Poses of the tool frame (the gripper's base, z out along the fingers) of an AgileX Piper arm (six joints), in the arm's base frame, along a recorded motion.
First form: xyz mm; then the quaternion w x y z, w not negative.
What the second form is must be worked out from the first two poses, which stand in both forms.
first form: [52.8 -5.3 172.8 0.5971 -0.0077 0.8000 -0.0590]
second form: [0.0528 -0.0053 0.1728 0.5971 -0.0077 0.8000 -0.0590]
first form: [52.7 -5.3 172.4 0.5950 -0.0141 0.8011 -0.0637]
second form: [0.0527 -0.0053 0.1724 0.5950 -0.0141 0.8011 -0.0637]
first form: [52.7 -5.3 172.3 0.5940 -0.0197 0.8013 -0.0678]
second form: [0.0527 -0.0053 0.1723 0.5940 -0.0197 0.8013 -0.0678]
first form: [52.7 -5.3 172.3 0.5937 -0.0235 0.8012 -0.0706]
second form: [0.0527 -0.0053 0.1723 0.5937 -0.0235 0.8012 -0.0706]
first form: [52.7 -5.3 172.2 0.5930 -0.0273 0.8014 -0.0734]
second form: [0.0527 -0.0053 0.1722 0.5930 -0.0273 0.8014 -0.0734]
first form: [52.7 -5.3 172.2 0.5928 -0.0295 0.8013 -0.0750]
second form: [0.0527 -0.0053 0.1722 0.5928 -0.0295 0.8013 -0.0750]
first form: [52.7 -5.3 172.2 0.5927 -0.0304 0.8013 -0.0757]
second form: [0.0527 -0.0053 0.1722 0.5927 -0.0304 0.8013 -0.0757]
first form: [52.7 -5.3 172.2 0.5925 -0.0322 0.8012 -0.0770]
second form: [0.0527 -0.0053 0.1722 0.5925 -0.0322 0.8012 -0.0770]
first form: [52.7 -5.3 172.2 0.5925 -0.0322 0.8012 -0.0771]
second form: [0.0527 -0.0053 0.1722 0.5925 -0.0322 0.8012 -0.0771]
